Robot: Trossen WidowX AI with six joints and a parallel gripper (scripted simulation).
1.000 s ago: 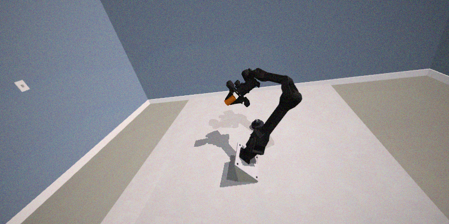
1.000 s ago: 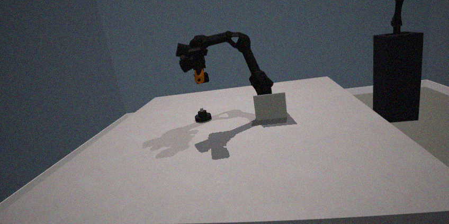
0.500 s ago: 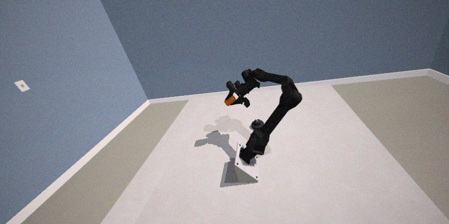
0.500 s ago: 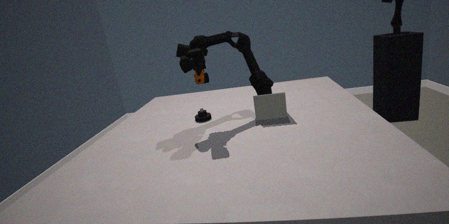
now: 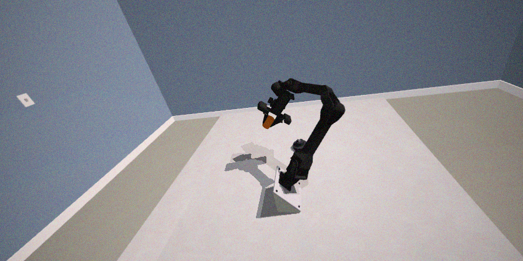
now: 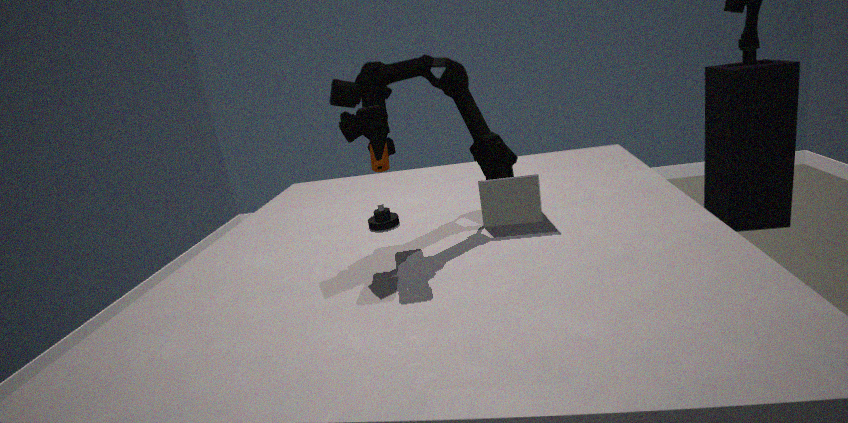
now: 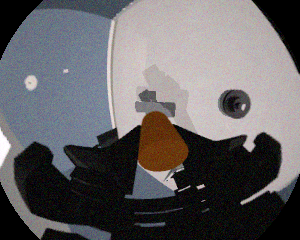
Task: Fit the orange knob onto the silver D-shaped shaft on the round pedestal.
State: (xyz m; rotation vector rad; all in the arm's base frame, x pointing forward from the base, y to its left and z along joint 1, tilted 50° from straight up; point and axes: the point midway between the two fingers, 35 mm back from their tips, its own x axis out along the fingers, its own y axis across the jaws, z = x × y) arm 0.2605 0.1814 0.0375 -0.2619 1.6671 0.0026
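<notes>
My gripper tip is now 20 mm to the left of the orange knob and 30 mm below it. Also, from my gripper tip: round pedestal (70 mm ahead, 150 mm to the right, 170 mm below).
</notes>
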